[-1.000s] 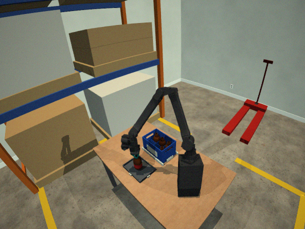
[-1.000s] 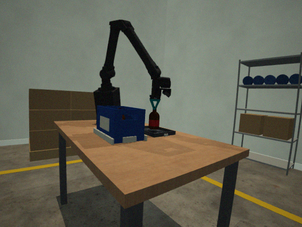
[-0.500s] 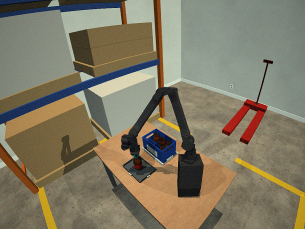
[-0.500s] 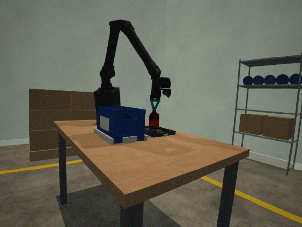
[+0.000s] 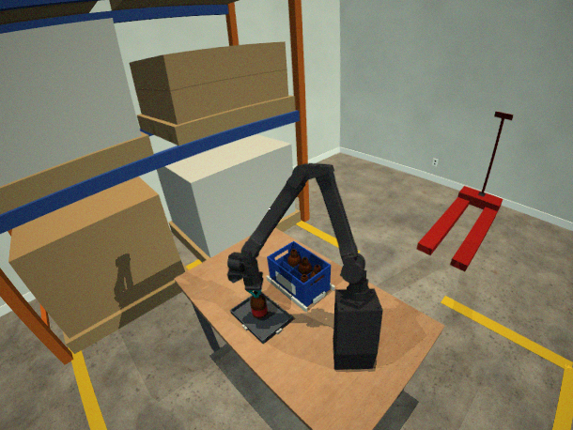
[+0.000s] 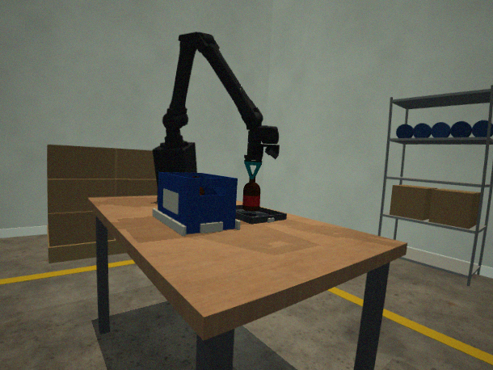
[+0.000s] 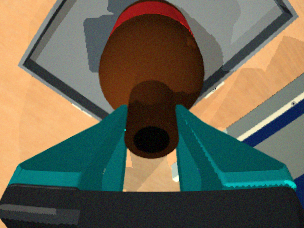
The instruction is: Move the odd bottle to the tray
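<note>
The bottle is 6 cm below my hand. Also, from my hand: crate: 1 cm behind, 28 cm to the right, 8 cm below; then dark tray: 16 cm below.
</note>
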